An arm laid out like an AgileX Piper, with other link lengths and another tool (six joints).
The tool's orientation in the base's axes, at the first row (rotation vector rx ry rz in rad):
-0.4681, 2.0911, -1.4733
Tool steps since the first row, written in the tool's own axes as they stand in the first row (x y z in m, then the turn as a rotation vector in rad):
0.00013, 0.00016, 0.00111, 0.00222, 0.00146, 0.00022
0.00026, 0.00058, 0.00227, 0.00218, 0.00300, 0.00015
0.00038, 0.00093, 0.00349, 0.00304, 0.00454, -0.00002
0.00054, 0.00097, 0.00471, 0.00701, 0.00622, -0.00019
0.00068, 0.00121, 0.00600, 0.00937, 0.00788, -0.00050
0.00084, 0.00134, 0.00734, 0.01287, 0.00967, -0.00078
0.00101, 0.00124, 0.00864, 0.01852, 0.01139, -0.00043
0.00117, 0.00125, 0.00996, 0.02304, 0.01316, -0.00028
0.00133, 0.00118, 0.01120, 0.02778, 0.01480, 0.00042
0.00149, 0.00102, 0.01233, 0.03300, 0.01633, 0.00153
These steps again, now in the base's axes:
0.00057, -0.00085, -0.00047, -0.00160, -0.00091, -0.00193
0.00118, -0.00166, -0.00120, -0.00158, -0.00030, -0.00335
0.00183, -0.00252, -0.00187, -0.00233, -0.00013, -0.00494
0.00243, -0.00352, -0.00226, -0.00556, -0.00165, -0.00737
0.00311, -0.00449, -0.00285, -0.00759, -0.00217, -0.00937
0.00379, -0.00554, -0.00336, -0.01051, -0.00330, -0.01177
0.00444, -0.00665, -0.00365, -0.01476, -0.00614, -0.01474
0.00511, -0.00773, -0.00404, -0.01823, -0.00818, -0.01746
0.00573, -0.00878, -0.00433, -0.02155, -0.01080, -0.02025
0.00628, -0.00977, -0.00451, -0.02500, -0.01404, -0.02315

